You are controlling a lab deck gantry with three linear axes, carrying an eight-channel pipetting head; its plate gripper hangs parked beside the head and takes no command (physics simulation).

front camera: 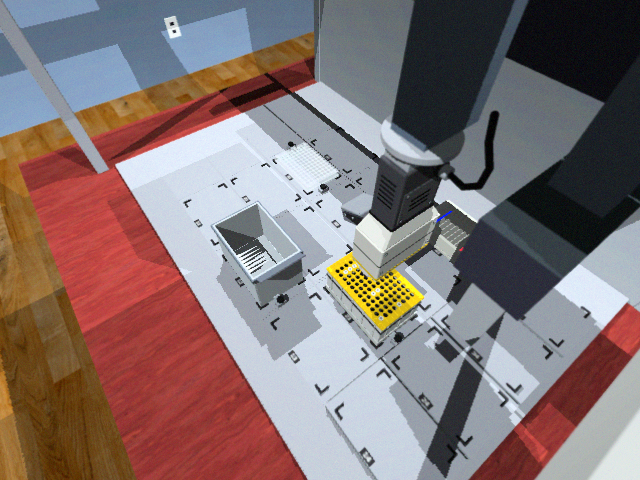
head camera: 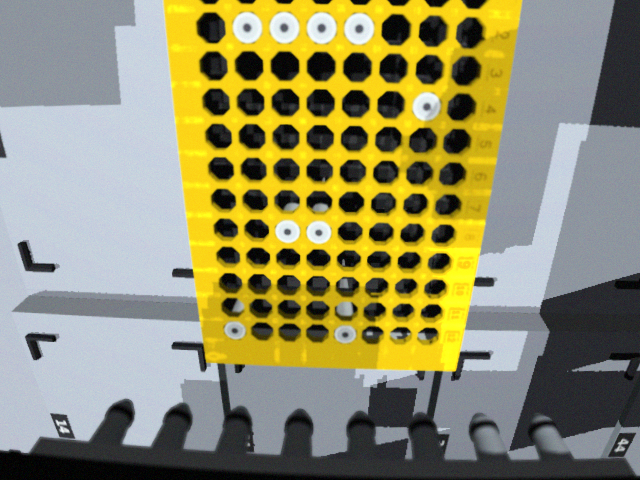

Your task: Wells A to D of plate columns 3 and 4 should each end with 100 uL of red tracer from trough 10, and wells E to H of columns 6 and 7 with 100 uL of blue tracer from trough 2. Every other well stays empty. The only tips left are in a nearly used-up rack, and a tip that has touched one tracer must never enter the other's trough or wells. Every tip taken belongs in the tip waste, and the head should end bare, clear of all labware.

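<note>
The pipetting head (front camera: 395,240) is above and behind the yellow tip rack (front camera: 379,320) (head camera: 330,353), hiding part of its back edge. Eight dark nozzles (head camera: 298,426) show in the head camera view with no tips. White tips sit in rack column 2 at D to G, column 4 at B, column 8 at E and F, and column 12 at D and H. The clear well plate (front camera: 308,164) is at the back; its wells are too small to read. The trough unit (front camera: 450,238), with blue and red marks, is partly hidden behind the head. I cannot make out the plate gripper's fingers.
An open grey bin (front camera: 281,281) stands left of the tip rack. A dark gantry block (front camera: 509,258) hangs at the right. A grey bracket (front camera: 357,207) shows beside the head. Black corner locators and small knobs stand on the deck.
</note>
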